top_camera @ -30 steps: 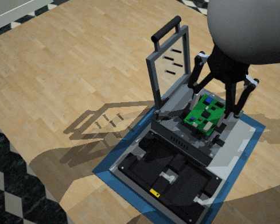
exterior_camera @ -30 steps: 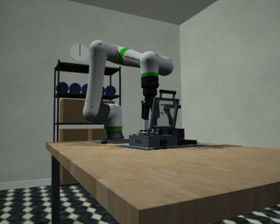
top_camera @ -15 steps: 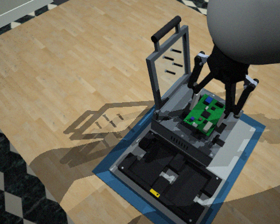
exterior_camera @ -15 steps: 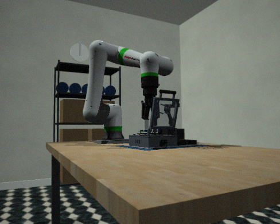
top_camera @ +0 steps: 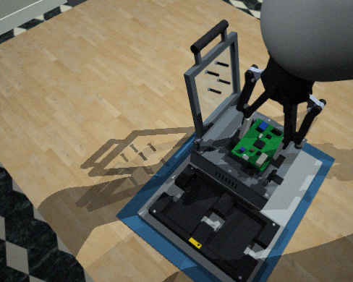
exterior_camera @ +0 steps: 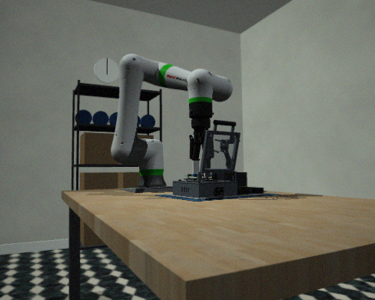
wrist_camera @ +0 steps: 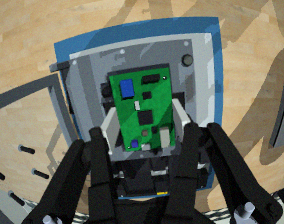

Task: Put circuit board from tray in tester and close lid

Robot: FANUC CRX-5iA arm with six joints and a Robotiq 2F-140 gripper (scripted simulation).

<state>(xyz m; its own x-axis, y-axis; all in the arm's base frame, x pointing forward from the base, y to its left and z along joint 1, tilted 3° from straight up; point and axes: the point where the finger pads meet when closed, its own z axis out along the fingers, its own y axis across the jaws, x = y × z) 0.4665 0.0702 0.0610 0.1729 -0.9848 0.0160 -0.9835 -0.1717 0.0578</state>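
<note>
Right now my hand is 20 mm above the green circuit board. Round my hand: tester lid: 120 mm ahead, 80 mm above, 20 mm to the left; then tester: 40 mm to the left, 30 mm ahead, 10 mm above.
</note>
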